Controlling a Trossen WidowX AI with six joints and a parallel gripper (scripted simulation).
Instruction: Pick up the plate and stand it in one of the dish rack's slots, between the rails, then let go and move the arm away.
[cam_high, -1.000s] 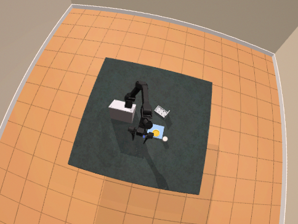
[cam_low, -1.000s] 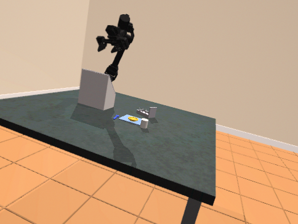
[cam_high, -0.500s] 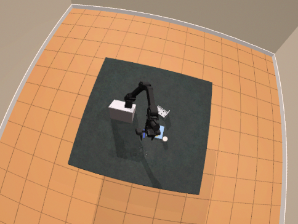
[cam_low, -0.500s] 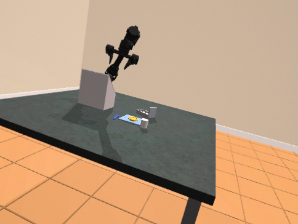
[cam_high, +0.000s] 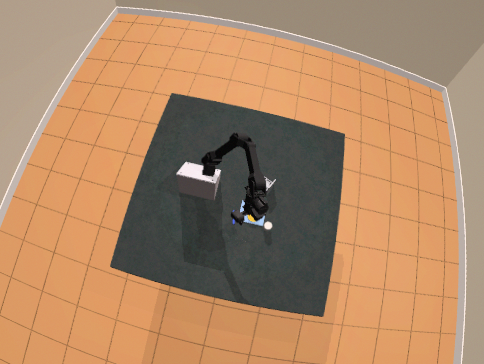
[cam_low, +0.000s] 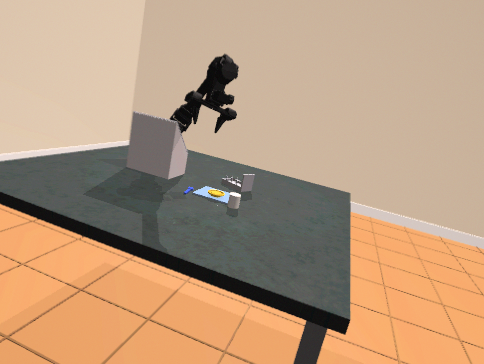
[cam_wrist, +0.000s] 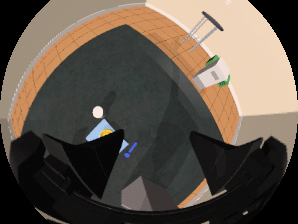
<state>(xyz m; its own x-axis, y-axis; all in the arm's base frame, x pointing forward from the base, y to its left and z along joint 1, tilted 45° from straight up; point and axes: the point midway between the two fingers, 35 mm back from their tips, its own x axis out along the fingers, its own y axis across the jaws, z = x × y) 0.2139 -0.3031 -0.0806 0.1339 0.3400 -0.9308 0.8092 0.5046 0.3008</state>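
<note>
Right now my gripper tip is 6 cm short of the plate, 12 cm to the right of it and 26 cm above it. The rest, counted from my gripper tip: dish rack (10 cm ahead, 35 cm to the left, 25 cm below); white cup (14 cm ahead, 6 cm to the left, 25 cm below); blue spoon (6 cm behind, 12 cm to the left, 27 cm below).
</note>
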